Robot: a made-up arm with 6 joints. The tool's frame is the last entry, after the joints. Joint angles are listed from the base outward. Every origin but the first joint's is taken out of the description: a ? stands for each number. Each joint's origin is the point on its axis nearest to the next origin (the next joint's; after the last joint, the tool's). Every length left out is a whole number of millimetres.
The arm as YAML. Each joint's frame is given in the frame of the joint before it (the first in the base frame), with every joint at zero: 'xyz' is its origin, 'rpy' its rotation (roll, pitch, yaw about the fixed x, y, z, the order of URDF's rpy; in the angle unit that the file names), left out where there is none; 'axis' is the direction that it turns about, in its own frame. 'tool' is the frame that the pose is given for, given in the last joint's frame.
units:
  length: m
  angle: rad
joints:
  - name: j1
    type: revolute
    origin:
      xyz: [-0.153, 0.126, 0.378]
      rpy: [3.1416, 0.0, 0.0]
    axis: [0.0, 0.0, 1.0]
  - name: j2
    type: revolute
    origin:
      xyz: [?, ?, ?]
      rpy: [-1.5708, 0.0, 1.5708]
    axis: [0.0, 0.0, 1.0]
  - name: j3
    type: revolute
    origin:
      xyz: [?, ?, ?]
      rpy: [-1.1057, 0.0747, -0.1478]
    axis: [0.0, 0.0, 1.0]
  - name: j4
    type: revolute
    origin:
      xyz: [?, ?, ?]
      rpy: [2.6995, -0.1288, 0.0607]
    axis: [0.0, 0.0, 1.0]
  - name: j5
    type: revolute
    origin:
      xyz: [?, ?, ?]
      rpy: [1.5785, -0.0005, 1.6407]
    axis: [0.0, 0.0, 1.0]
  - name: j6
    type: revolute
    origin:
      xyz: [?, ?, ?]
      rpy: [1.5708, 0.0, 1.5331]
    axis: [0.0, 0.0, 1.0]
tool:
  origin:
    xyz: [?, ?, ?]
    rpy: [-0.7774, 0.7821, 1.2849]
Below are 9 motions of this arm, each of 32 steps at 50 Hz.
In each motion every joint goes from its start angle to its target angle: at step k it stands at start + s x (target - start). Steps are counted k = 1, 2, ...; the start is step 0. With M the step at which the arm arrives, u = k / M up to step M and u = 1 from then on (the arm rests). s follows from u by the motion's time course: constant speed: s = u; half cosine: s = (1 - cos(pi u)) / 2; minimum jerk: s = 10 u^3 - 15 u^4 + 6 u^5.
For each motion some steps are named. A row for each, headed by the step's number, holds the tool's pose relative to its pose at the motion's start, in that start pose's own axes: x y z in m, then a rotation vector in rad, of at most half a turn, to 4 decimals.
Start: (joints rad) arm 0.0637 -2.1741 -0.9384 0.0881 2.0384 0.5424
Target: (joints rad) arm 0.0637 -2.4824 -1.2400 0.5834 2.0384 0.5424
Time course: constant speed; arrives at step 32
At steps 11, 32:
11: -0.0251 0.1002 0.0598 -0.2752 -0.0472 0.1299
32: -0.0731 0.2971 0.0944 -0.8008 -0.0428 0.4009

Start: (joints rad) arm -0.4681 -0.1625 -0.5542 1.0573 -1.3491 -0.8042
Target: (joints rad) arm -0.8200 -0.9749 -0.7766 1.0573 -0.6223 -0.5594
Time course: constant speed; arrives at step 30
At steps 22, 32:
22: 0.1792 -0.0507 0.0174 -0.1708 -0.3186 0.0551
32: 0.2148 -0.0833 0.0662 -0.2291 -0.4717 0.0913

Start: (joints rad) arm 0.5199 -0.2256 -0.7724 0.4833 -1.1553 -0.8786
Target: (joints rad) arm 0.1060 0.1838 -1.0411 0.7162 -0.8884 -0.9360
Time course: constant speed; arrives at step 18
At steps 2, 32:
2: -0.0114 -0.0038 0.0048 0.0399 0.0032 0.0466
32: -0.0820 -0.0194 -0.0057 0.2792 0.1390 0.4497

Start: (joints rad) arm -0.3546 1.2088 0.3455 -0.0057 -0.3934 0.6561
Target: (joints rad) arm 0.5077 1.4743 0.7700 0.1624 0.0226 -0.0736
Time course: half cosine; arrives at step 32
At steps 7, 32:
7: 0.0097 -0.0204 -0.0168 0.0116 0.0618 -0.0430
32: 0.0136 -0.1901 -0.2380 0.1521 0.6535 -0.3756

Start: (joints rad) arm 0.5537 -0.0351 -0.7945 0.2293 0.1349 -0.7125
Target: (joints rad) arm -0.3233 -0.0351 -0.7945 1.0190 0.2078 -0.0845
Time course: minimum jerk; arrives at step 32
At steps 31, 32:
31: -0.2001 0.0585 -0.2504 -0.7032 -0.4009 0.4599
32: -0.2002 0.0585 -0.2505 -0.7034 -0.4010 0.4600

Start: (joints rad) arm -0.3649 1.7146 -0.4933 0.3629 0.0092 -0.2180
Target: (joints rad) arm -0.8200 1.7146 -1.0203 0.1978 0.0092 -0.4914
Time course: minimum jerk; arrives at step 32
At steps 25, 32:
25: -0.0197 -0.2714 -0.0862 0.6858 0.2162 -0.3453
32: -0.0259 -0.2903 -0.1038 0.7396 0.2392 -0.3732

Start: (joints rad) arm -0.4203 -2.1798 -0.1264 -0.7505 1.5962 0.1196
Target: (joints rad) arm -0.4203 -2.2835 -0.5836 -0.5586 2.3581 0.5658
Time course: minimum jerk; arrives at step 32
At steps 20, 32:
20: -0.3220 0.0864 0.0197 -0.1169 -0.7686 0.6553
32: -0.4311 0.0885 -0.0237 -0.1799 -1.0469 0.9063

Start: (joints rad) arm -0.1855 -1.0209 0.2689 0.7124 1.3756 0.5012
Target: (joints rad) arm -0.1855 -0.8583 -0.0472 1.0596 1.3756 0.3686
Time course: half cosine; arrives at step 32
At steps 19, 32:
19: 0.0038 0.0376 0.0536 -0.2417 -0.1712 0.1159
32: 0.0000 0.0602 0.0750 -0.3671 -0.2756 0.1819

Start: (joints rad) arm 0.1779 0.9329 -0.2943 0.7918 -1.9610 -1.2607
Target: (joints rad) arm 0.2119 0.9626 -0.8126 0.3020 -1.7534 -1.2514
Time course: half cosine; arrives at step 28
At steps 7, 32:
7: 0.0140 0.0228 0.0112 -0.0099 0.0031 0.0002
32: 0.1358 0.1377 0.0636 -0.0996 0.0604 0.0033

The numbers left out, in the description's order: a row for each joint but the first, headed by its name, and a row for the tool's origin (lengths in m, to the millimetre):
j2: 0.174 -0.05 0.0
j3: 0.002 -0.205 0.0
j4: 0.323 0.106 0.0
j5: 0.048 0.037 0.0
j6: 0.035 0.059 0.0
tool: -0.154 0.2 0.0

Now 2 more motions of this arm.
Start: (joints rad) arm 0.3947 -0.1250 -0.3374 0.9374 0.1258 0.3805
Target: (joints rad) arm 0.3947 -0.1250 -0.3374 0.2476 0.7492 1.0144
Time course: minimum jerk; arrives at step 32
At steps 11, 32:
11: -0.0122 0.0149 -0.0019 0.0341 -0.0488 0.2325
32: -0.0660 -0.0180 -0.0143 0.3514 -0.3105 0.8153

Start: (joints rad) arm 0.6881 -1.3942 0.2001 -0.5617 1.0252 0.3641
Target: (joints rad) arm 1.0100 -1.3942 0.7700 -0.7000 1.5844 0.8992
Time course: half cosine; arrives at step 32
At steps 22, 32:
22: 0.1489 0.0634 -0.1222 0.3440 -0.1246 0.6416
32: 0.1822 0.0865 -0.1603 0.4639 -0.1661 0.7626

